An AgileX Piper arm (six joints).
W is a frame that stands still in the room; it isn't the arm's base.
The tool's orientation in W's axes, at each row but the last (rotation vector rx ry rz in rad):
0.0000, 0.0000, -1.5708
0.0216, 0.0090, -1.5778
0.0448, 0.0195, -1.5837
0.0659, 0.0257, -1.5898
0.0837, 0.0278, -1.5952
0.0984, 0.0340, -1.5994
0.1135, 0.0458, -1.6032
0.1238, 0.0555, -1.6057
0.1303, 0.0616, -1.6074
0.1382, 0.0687, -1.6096
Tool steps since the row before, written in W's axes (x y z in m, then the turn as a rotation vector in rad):
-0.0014, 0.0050, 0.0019, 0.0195, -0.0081, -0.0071
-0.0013, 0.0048, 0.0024, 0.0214, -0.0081, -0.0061
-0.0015, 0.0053, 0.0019, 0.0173, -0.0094, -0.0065
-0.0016, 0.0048, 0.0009, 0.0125, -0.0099, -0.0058
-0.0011, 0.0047, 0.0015, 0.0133, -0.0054, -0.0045
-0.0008, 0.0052, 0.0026, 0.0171, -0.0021, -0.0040
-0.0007, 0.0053, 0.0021, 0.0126, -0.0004, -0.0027
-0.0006, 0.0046, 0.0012, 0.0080, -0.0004, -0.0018
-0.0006, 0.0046, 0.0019, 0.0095, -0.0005, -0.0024
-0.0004, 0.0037, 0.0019, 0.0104, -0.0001, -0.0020
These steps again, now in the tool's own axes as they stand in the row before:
-0.0050, -0.0014, 0.0019, 0.0081, 0.0195, -0.0071
-0.0048, -0.0013, 0.0023, 0.0081, 0.0214, -0.0061
-0.0054, -0.0015, 0.0017, 0.0094, 0.0173, -0.0064
-0.0048, -0.0017, 0.0007, 0.0100, 0.0125, -0.0055
-0.0048, -0.0012, 0.0012, 0.0054, 0.0133, -0.0046
-0.0054, -0.0009, 0.0022, 0.0019, 0.0170, -0.0045
-0.0055, -0.0008, 0.0016, 0.0003, 0.0125, -0.0032
-0.0047, -0.0007, 0.0007, 0.0003, 0.0079, -0.0021
-0.0048, -0.0007, 0.0014, 0.0004, 0.0094, -0.0028
-0.0039, -0.0005, 0.0014, 0.0000, 0.0103, -0.0025

